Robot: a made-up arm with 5 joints.
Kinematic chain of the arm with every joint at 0, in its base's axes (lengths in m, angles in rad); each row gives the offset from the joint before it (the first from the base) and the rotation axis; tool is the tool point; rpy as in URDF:
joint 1: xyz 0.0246 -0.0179 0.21 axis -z
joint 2: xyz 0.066 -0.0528 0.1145 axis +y
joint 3: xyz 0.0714 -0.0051 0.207 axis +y
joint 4: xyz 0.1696 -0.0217 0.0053 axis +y
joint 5: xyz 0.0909 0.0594 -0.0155 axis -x
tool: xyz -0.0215 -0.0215 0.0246 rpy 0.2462 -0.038 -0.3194
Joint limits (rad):
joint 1: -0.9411..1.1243
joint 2: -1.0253..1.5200
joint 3: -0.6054..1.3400
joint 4: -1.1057..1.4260
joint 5: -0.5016..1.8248
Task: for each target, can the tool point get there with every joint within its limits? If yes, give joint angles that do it. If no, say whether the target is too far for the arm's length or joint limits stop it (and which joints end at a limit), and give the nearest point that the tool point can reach.
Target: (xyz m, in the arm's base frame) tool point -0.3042 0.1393 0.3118
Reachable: no: joint limits stop it (at a limit: joint 1, joint 2, joint 3, joint 5) | nearest point 0.0492 0.0312 0.2451 | short by 0.376 m
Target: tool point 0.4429 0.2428 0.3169
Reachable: yes | joints -0.5546 0.9293 -0.3956 -0.5112 1.4380
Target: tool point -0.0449 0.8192 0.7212
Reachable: no: too far | nearest point 0.2692 0.3331 0.5765 | short by 0.597 m
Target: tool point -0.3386 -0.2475 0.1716
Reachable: no: joint limits stop it (at a limit: joint 1, joint 2, joint 5) | nearest point 0.0024 -0.0893 0.1735 | short by 0.376 m
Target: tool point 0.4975 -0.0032 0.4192
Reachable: yes | joints -0.0343 0.6183 -0.2743 -0.4648 1.3277
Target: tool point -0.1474 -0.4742 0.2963
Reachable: no: joint limits stop it (at a limit: joint 1, joint 5) | nearest point 0.1244 -0.3441 0.2963 | short by 0.301 m
